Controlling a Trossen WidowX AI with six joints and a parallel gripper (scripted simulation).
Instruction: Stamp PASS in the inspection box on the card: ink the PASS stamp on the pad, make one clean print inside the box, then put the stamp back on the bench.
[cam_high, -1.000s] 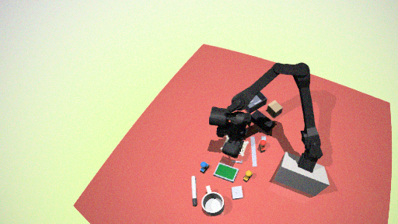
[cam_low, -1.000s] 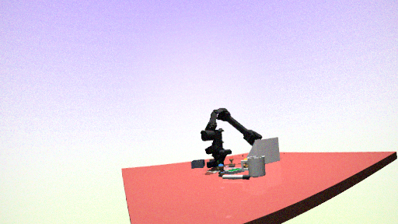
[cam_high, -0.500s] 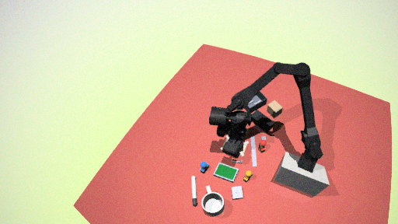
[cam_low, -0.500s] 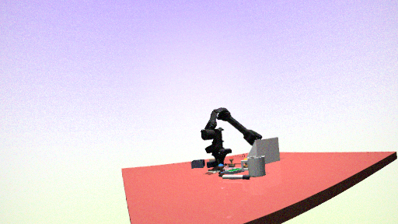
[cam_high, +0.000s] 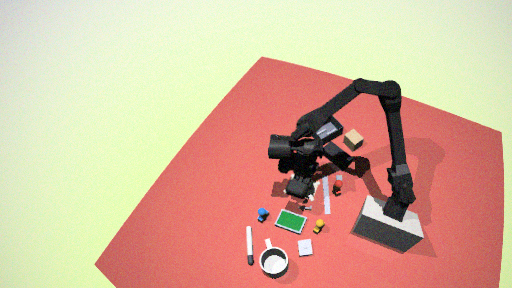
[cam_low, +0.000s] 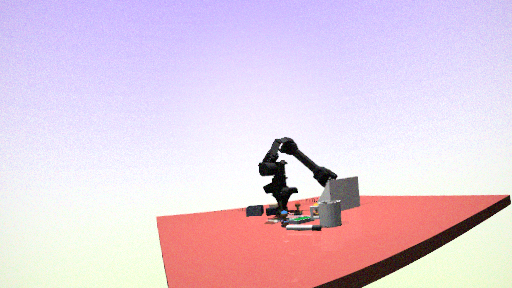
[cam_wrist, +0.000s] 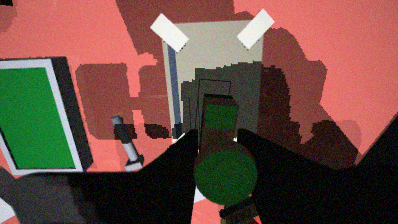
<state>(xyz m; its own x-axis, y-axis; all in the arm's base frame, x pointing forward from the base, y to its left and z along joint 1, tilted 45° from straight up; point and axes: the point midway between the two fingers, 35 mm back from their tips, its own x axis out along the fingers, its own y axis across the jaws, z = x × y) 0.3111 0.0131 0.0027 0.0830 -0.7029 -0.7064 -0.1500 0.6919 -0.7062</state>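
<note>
Right now the white card is 10 mm ahead of my gripper tip and 50 mm below it. Round my gripper tip: red-topped stamp 100 mm behind, 50 mm to the right, 20 mm below; then green stamp right at my gripper tip; then grey ruler 70 mm behind, 20 mm to the right, 40 mm below.
</note>
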